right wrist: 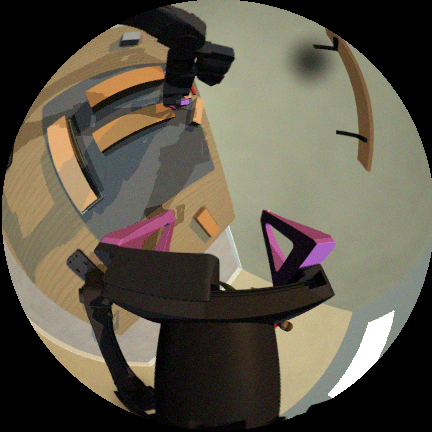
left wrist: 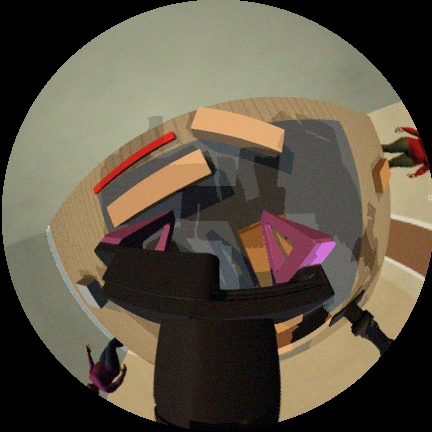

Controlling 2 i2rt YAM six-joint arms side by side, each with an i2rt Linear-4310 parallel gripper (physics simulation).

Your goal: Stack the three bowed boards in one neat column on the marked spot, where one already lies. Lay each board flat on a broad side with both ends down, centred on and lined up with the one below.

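Frame: origin at the left arm's base, x ahead, y left, z up, level; centimetres.
Seen in the pictures: left gripper, fingertip midpoint: (right wrist: 174, 96) (left wrist: 217, 214); right gripper, fingertip midpoint: (right wrist: 217, 214); right arm's base, link origin: (right wrist: 93, 275) (left wrist: 347, 307).
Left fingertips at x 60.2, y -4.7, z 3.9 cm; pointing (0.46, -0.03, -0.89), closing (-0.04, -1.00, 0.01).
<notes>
Offsets run from my left fingertips to a thing's top centre. Level surfaces: height alone.
One bowed board @(dx -31.7, dy -15.8, dz +1.9 cm) (right wrist: 62, 150) (left wrist: 289, 332) lies on the marked outline at the mat's near edge. A second bowed board @(dx -12.1, dy -9.1, dz +1.0 cm) (right wrist: 132, 127) (left wrist: 255, 250) lies on the mat, partly behind a left gripper finger in the left wrist view. A third bowed board @(dx -15.2, dy +4.2, dz +2.0 cm) (right wrist: 125, 87) lies roughly alongside it, further to the left arm's side; in the left wrist view it is hidden behind the gripper. My left gripper (left wrist: 217, 214) (right wrist: 174, 96) is open and empty, above the far left part of the mat. My right gripper (right wrist: 217, 214) is open and empty, high up and away from the boards.
A pale block @(dx +3.1, dy +8.0, dz -0.6 cm) (left wrist: 160, 187) and another pale block @(dx +10.4, dy -3.0, dz -0.8 cm) (left wrist: 237, 129) (right wrist: 198, 111) stand at the mat's @(dz -3.3 cm) (left wrist: 325, 175) (right wrist: 200, 160) far side. A thin red strip @(dx +8.0, dy +13.9, dz -3.3 cm) (left wrist: 135, 162) lies behind them. A small orange block @(dx +10.2, dy -49.5, dz -1.0 cm) (left wrist: 381, 175) (right wrist: 206, 221) and a grey block @(dx -19.0, dy +32.8, dz -0.3 cm) (left wrist: 91, 292) (right wrist: 131, 38) sit off the mat.
</notes>
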